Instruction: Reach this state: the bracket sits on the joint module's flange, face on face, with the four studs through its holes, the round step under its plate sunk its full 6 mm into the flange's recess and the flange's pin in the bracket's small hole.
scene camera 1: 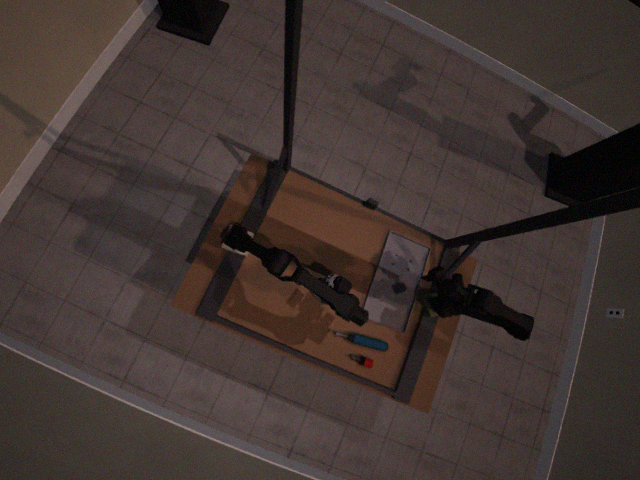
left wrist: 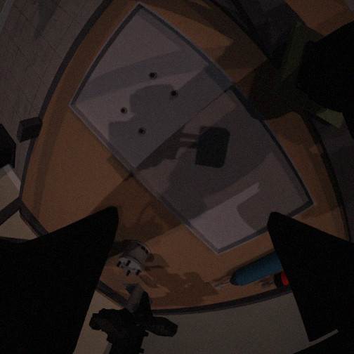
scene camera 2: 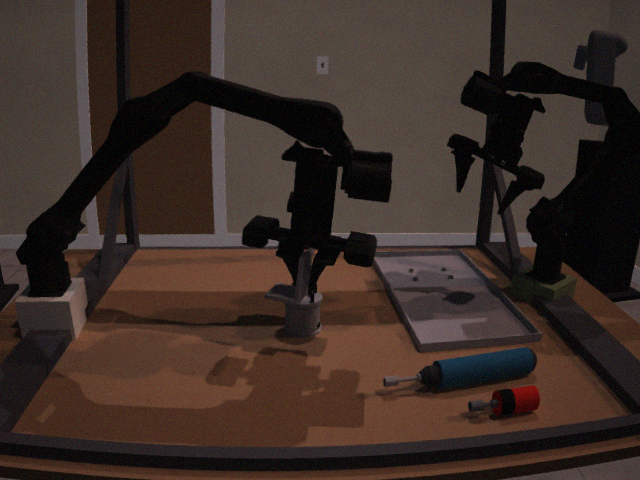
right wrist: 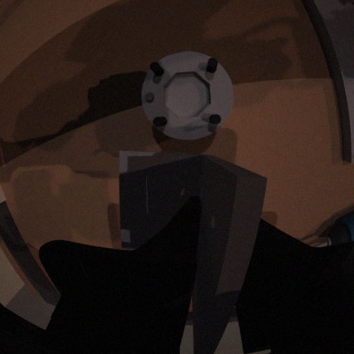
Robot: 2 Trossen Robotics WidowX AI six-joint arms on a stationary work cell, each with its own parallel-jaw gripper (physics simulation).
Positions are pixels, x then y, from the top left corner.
Labels:
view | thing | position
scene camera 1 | left gripper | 424,287
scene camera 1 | grey tray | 391,297
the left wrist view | left gripper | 197,218
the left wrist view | right gripper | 143,292
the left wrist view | blue driver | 269,264
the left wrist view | grey tray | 206,151
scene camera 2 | left gripper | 478,203
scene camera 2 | right gripper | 305,292
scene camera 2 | blue driver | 453,372
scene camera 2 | grey joint module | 303,320
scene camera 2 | grey tray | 465,307
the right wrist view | right gripper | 207,204
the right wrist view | grey bracket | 153,185
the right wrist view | grey joint module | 187,95

